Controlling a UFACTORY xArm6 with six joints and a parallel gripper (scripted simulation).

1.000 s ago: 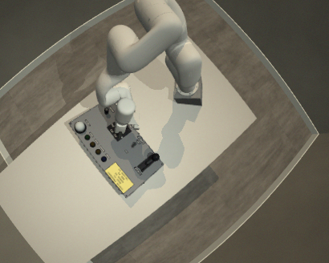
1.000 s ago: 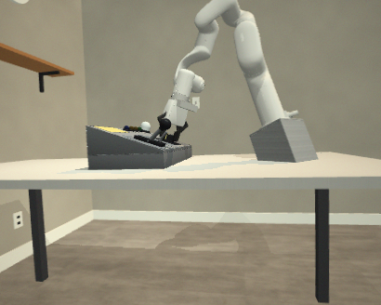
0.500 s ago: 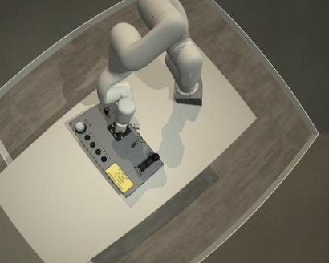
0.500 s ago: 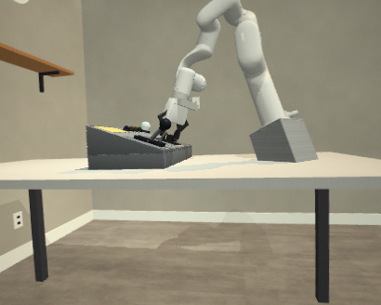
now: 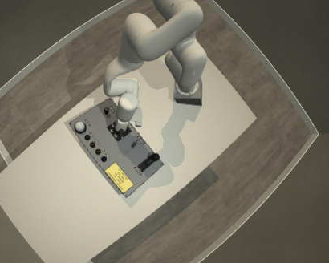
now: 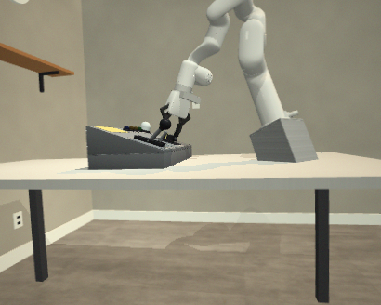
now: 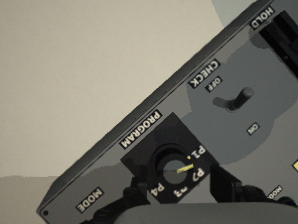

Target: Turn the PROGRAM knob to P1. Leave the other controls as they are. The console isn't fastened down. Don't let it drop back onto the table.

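My hand is 5 cm short of the grey sloped console, 5 cm to the right of it and 6 cm above it. From my hand the other things lie so: check toggle: 2 cm ahead, 12 cm to the left, 4 cm below; black lever: 2 cm ahead, 24 cm to the left, 3 cm below; mode knob: 12 cm to the right, 4 cm below.
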